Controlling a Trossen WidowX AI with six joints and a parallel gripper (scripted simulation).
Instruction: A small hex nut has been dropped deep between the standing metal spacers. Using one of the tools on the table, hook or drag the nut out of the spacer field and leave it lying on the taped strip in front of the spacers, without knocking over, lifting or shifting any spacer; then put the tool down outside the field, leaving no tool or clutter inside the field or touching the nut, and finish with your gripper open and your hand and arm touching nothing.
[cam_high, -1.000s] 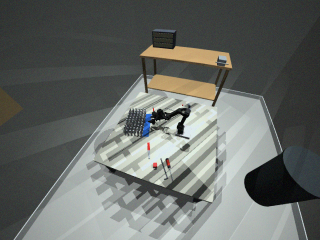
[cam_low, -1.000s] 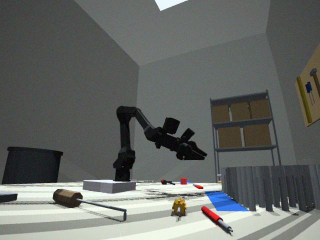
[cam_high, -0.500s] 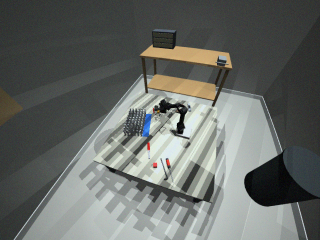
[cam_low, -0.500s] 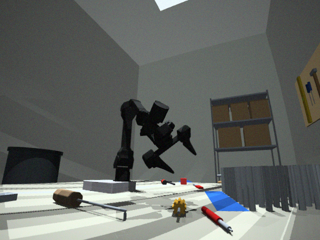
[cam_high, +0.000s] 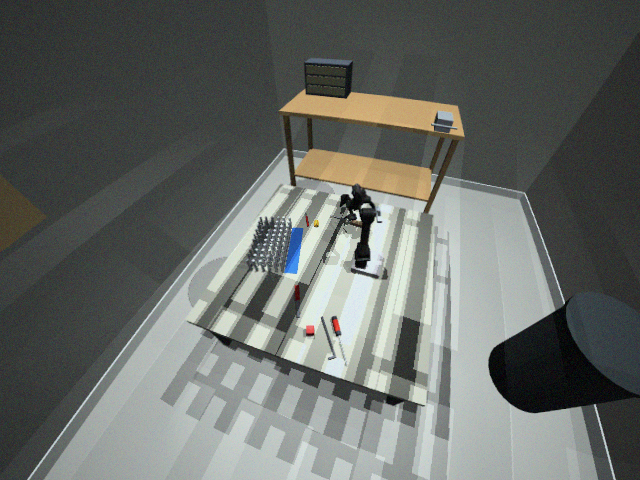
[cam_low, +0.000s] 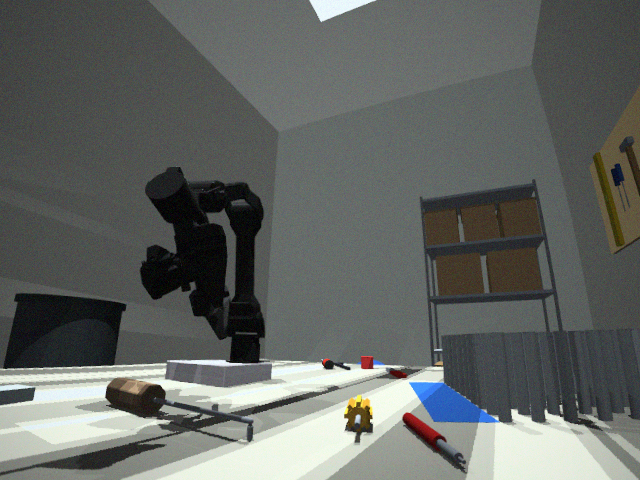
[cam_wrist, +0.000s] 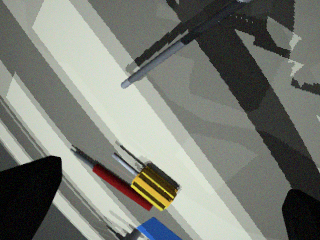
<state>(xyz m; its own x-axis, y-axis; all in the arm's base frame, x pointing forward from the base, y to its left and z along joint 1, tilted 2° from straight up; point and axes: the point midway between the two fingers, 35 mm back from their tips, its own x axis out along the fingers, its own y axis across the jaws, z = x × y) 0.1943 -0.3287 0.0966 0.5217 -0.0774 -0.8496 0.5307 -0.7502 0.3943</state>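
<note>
My gripper tip is now 10 mm past the wooden-handled hook, 40 mm to the left of it and 100 mm above it. Round my gripper tip: blue taped strip (240 mm ahead, 310 mm to the left, 120 mm below); hex nut (390 mm ahead, 390 mm to the left, 110 mm below); yellow gear (180 mm ahead, 50 mm to the left, 100 mm below).
</note>
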